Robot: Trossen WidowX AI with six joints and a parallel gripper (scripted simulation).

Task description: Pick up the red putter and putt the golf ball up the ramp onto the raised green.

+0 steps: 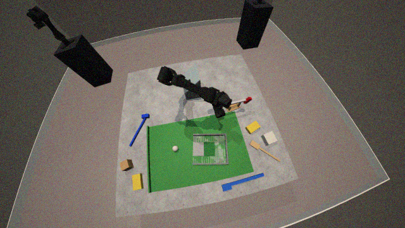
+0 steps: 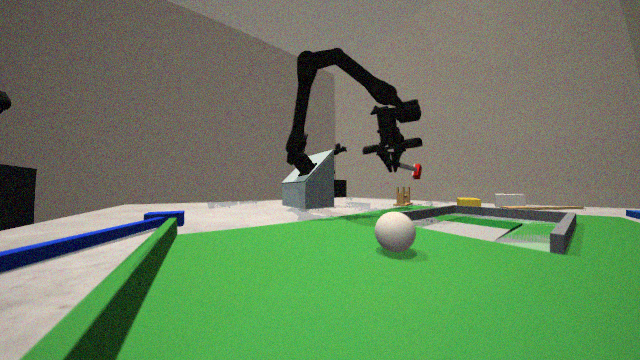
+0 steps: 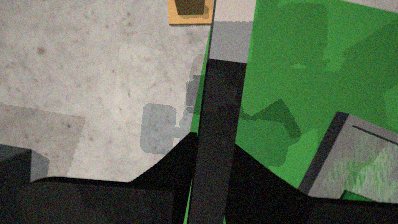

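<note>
The red putter lies 110 mm to the left of my gripper tip and 20 mm above it. From my gripper tip the other things lie so: wooden paddle: 360 mm ahead, 240 mm to the left, 120 mm below; then wooden stand: 30 mm behind, 160 mm to the left, 90 mm below; then white golf ball: 180 mm ahead, 370 mm to the right, 100 mm below.
</note>
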